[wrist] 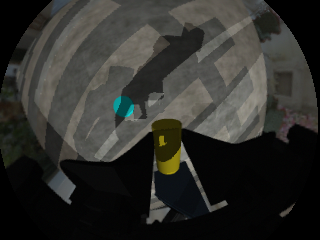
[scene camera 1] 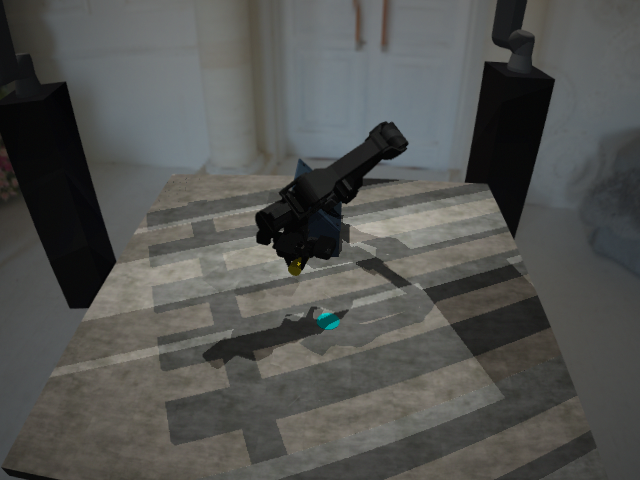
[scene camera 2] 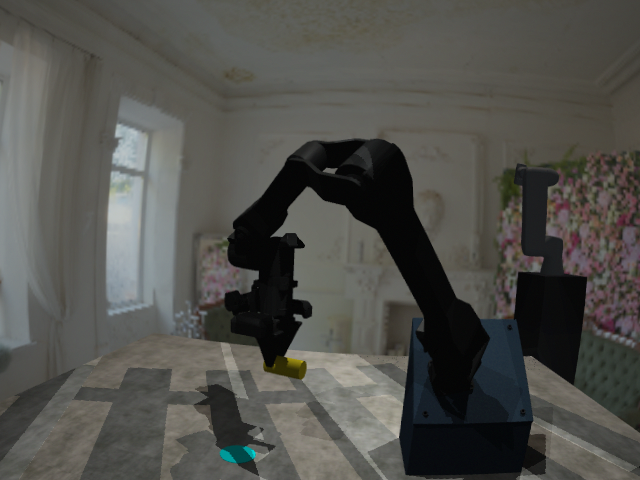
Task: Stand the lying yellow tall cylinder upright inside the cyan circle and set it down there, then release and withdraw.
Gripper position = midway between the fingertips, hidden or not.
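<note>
With my gripper (scene camera 2: 274,364) I am holding a yellow tall cylinder. I can see the gripper in scene camera 1 (scene camera 1: 295,267) too, and the wrist view (wrist: 167,133) shows it as well.
</note>
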